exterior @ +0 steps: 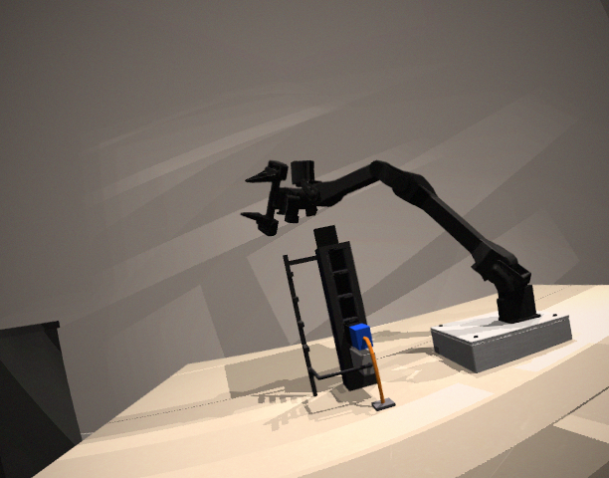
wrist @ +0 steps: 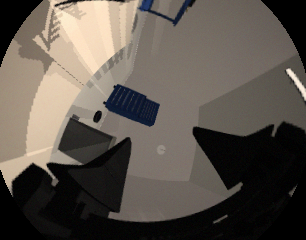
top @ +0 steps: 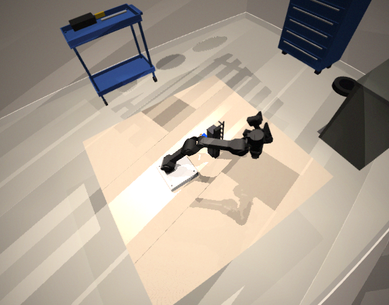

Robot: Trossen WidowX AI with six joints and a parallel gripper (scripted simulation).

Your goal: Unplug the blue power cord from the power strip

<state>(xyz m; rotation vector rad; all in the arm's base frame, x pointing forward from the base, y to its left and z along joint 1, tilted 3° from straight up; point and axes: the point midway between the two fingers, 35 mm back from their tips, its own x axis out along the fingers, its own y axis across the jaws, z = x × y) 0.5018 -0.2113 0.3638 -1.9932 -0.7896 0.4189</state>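
My gripper tip is now 19 cm past the blue plug, 24 cm to the right of it and 32 cm above it. Also, from my gripper tip: grey foot: 21 cm behind, 32 cm to the left, 44 cm below.
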